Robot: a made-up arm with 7 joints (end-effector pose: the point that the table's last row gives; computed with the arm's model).
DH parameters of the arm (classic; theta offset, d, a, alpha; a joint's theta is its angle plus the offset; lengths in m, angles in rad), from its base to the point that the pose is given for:
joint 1: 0 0.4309 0 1.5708
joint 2: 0 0.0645 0 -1.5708
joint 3: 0 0.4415 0.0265 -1.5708
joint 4: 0 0.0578 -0.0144 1.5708
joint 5: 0 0.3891 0 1.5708
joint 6: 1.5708 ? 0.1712 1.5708
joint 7: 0 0.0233 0 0
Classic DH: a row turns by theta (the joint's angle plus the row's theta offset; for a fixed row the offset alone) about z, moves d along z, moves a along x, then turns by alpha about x.
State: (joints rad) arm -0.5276 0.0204 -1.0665 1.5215 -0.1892 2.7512 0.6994
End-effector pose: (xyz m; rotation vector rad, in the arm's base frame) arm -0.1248 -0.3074 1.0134 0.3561 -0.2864 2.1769
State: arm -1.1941 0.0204 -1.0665 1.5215 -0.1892 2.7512 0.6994
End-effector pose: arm -0.2882 -0.1645 1.0134 0.2176 -0.3469 1.5214
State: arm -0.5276 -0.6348 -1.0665 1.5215 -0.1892 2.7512 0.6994
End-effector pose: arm 0.1735 -0.4813 0.8642 1.1278 -0.3207 1.9286
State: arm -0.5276 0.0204 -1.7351 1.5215 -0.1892 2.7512 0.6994
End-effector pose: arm -0.2669 -0.2011 1.0098 0.2164 -0.3618 1.5198
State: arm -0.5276 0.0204 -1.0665 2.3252 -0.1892 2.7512 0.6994
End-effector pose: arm -0.1218 -0.3391 0.8032 0.7742 -1.1751 1.9921
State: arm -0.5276 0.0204 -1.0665 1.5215 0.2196 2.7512 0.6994
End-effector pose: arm -0.1580 -0.3104 0.9503 -0.0961 -0.4975 2.2619
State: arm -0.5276 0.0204 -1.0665 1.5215 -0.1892 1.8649 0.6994
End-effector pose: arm -0.1134 -0.4248 1.1032 0.7467 -1.2432 1.8043
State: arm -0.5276 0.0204 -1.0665 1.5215 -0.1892 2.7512 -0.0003
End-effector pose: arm -0.1248 -0.3074 1.0134 0.3860 -0.1312 1.4887
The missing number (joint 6, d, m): 0.1529
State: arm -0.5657 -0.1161 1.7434 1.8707 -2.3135 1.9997 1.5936
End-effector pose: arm -0.1233 0.3585 0.8237 -1.1947 -1.9778 -1.1409
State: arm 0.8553 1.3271 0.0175 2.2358 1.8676 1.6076 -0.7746
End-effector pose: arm 0.0992 -0.0724 0.6702 -0.9658 0.1314 -1.1237
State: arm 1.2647 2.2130 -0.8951 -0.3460 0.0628 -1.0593 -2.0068
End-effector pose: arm -0.0858 -0.7116 -0.1634 0.9429 0.1711 2.7790
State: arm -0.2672 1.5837 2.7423 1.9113 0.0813 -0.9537 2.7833
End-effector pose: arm -0.0875 0.2042 0.0755 0.3856 -0.5518 2.4326
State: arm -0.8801 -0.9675 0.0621 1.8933 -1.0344 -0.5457 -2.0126
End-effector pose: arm 0.2801 -0.5647 0.1768 -0.7876 -1.0648 1.2431
